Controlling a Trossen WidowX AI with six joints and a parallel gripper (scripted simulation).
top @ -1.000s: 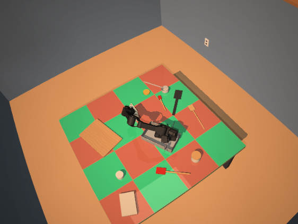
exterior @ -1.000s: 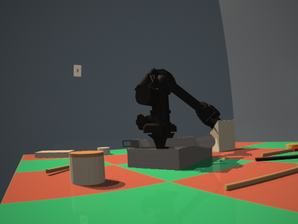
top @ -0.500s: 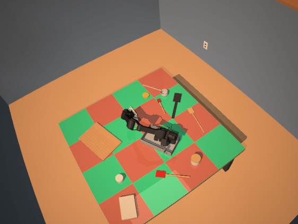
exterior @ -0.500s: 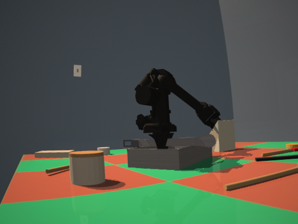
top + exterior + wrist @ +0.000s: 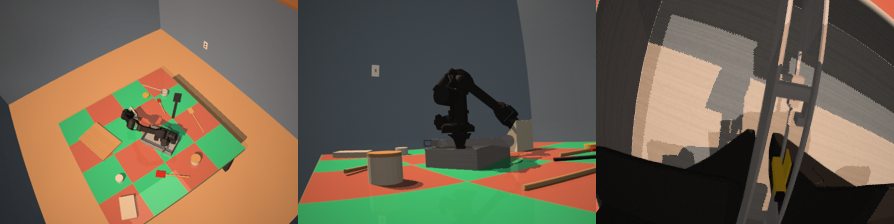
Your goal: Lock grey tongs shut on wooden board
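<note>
My gripper tip is 6 cm past the roasting tin and 2 cm to the left of it. Round my gripper tip: red spatula: 25 cm ahead, 14 cm to the right, 2 cm below; orange-lidded canister: 28 cm ahead, 12 cm to the left; yellow mark: 4 cm above, 1 cm to the right.
</note>
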